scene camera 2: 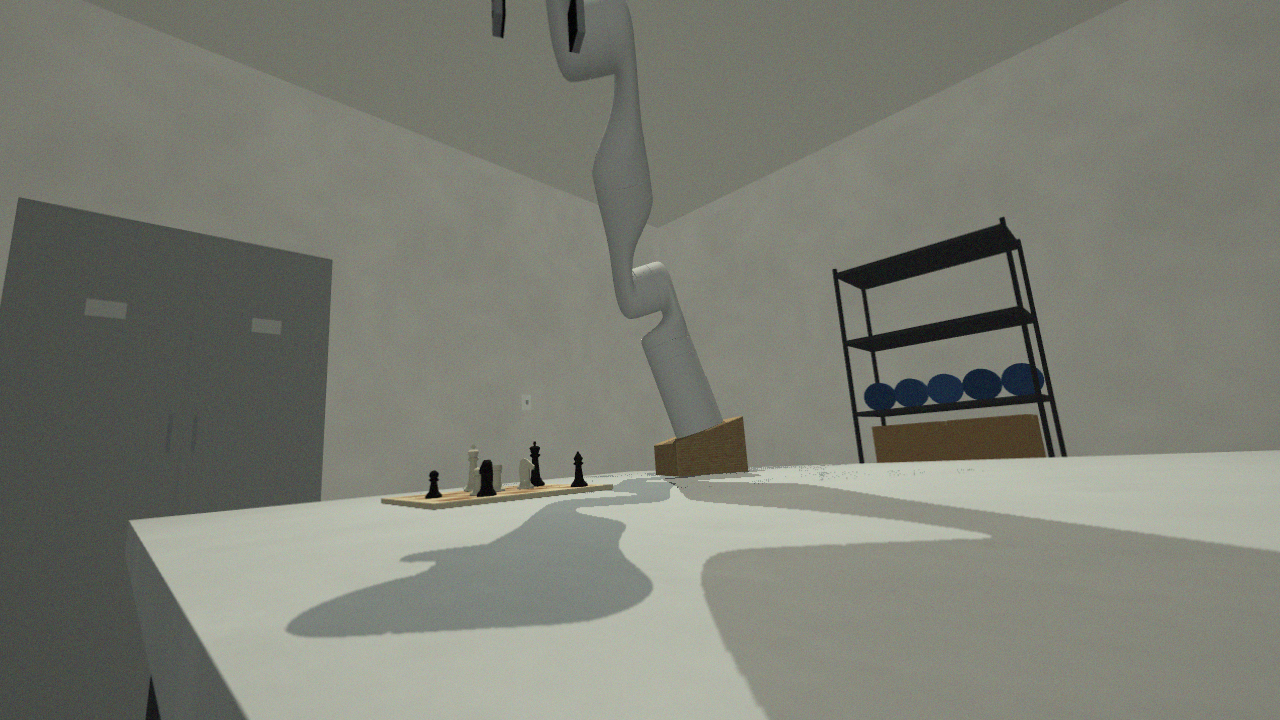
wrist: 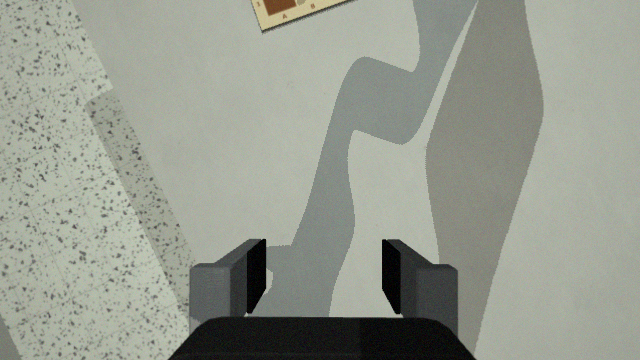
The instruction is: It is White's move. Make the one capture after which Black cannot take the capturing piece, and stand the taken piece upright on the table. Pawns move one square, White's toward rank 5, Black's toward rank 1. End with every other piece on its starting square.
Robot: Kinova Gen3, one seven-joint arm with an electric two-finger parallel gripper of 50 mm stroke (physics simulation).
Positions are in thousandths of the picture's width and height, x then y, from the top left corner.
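My gripper (wrist: 505, 735), visible. Chessboard (scene camera 2: 355, 694), visible.
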